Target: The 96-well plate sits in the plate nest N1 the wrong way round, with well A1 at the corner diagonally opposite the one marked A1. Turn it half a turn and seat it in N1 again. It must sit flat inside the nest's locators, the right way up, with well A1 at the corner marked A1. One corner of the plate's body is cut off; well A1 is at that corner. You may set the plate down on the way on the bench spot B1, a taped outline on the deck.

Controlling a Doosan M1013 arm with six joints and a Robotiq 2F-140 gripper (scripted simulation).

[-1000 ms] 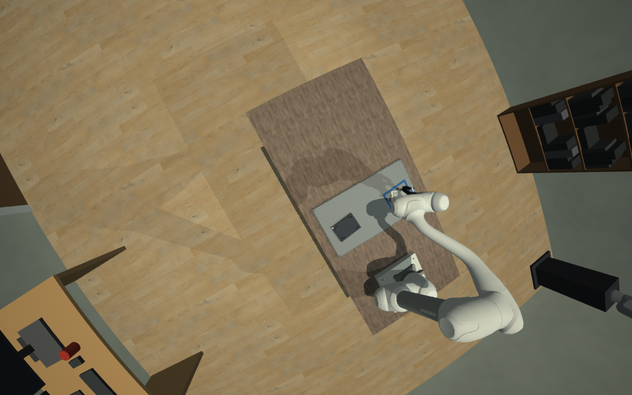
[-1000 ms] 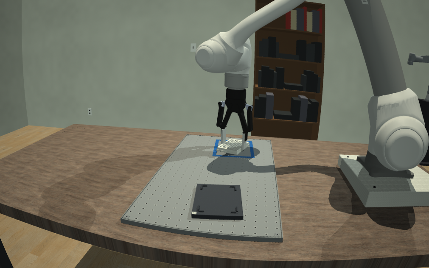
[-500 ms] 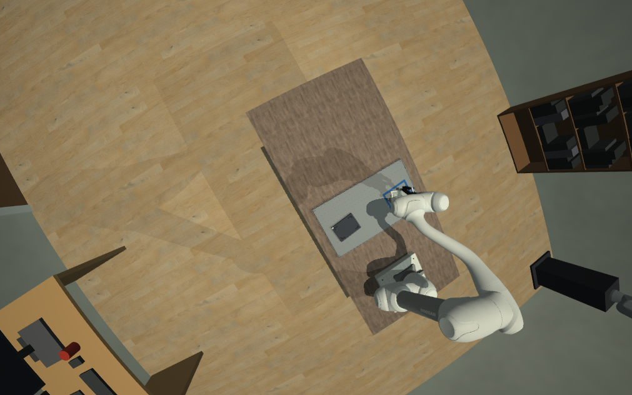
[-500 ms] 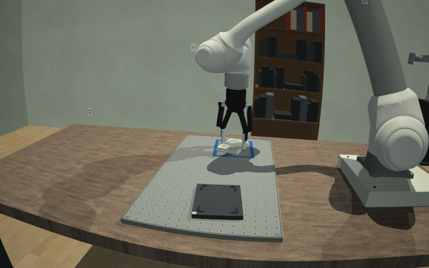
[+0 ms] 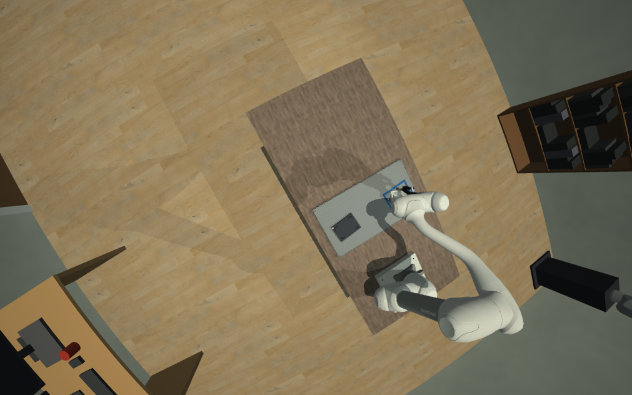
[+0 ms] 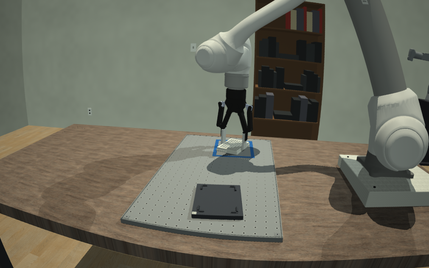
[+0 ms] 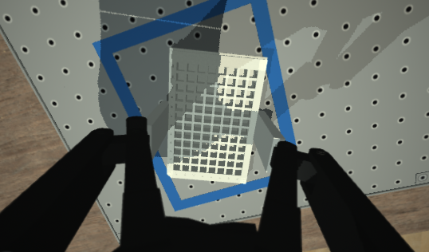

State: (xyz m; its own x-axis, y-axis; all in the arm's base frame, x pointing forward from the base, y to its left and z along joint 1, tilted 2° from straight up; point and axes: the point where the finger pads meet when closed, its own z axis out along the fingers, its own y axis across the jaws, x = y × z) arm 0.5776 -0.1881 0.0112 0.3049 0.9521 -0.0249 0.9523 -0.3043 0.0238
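Now: hand 20 mm above the white 96-well plate. The rest, counted from my hand: A1 label: 30 mm ahead, 510 mm to the left, 20 mm below; then dark plate nest N1: 10 mm behind, 420 mm to the left, 30 mm below.
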